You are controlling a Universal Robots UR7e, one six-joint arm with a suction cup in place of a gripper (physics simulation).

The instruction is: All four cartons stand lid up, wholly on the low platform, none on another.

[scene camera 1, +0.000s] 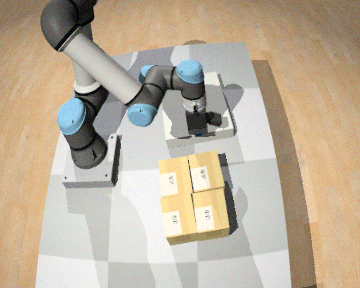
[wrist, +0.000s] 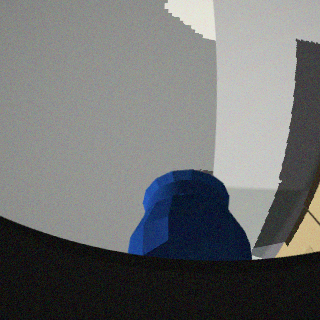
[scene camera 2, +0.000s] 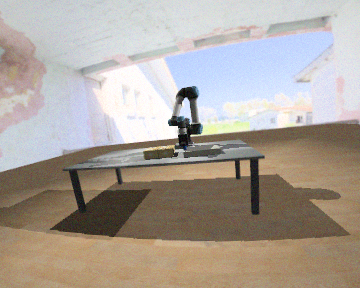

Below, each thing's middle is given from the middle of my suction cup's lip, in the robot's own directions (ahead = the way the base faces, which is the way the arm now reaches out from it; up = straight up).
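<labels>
I can see the low white platform (scene camera 1: 175,124), and my suction cup is 15 cm to the right of the platform and 4 cm above it.
</labels>
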